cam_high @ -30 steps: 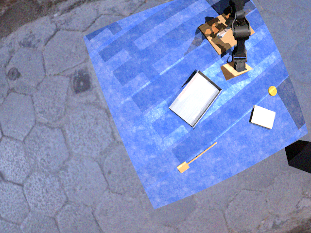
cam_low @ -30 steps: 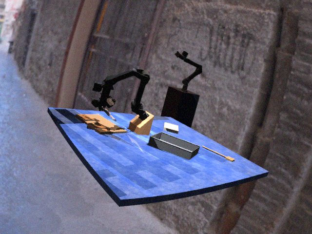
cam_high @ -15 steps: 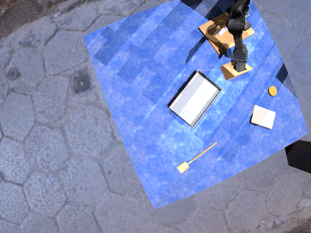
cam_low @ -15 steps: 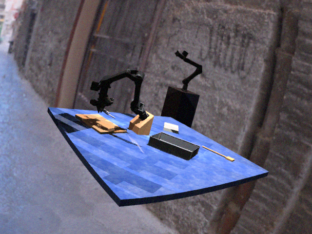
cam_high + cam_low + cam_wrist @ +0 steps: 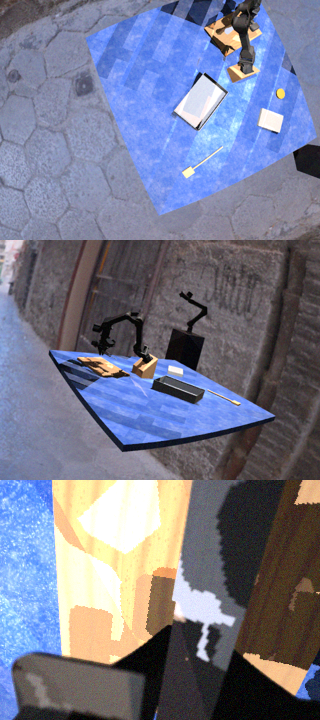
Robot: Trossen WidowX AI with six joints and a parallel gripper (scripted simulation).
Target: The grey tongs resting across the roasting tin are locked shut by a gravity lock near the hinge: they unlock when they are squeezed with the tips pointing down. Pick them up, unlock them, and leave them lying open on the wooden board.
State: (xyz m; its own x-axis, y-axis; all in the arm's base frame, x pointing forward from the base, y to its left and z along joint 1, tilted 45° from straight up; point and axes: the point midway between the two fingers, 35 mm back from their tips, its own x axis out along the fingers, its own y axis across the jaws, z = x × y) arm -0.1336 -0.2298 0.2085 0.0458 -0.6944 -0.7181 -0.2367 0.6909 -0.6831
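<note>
The wooden board lies 4 cm ahead of my gripper tip, 1 cm to the left of it and 7 cm below it. The rest, counted from my gripper tip: white block 3 cm ahead, 67 cm to the left, 6 cm below; roasting tin 45 cm ahead, 39 cm to the left, 5 cm below.
</note>
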